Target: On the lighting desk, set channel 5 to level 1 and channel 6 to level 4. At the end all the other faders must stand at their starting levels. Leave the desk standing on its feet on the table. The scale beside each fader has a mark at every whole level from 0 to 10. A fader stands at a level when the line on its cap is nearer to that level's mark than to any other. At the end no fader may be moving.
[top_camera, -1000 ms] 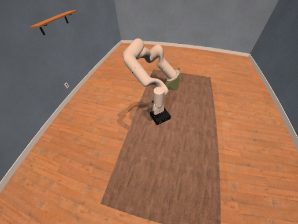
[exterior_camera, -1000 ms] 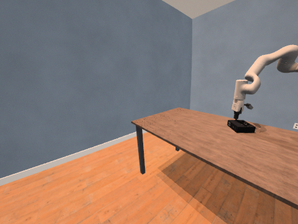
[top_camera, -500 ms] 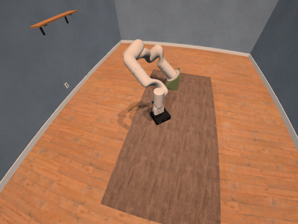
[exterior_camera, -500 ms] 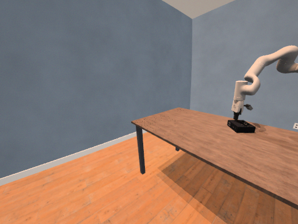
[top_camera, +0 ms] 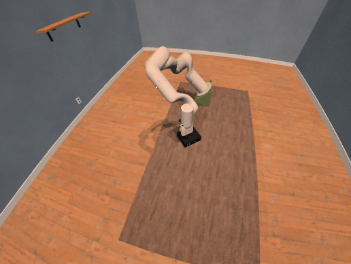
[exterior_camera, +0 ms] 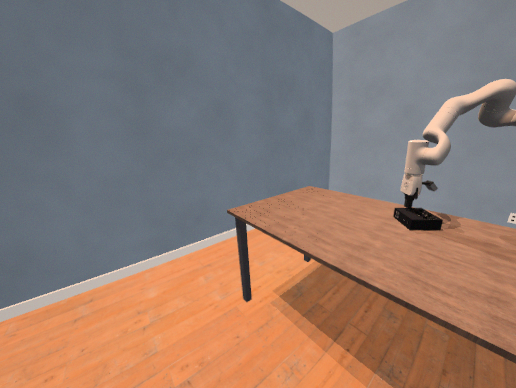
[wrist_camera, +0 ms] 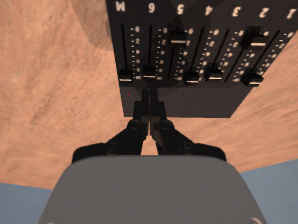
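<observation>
Right now the channel 6 fader cap is 20 mm behind my hand, 20 mm to the right of it and 30 mm below it. Also, from my hand: fader 4 (40 mm behind, 20 mm to the left, 30 mm below); channel 5 fader cap (60 mm behind, 20 mm to the right, 30 mm below); fader 2 (100 mm behind, 30 mm to the left, 30 mm below).
</observation>
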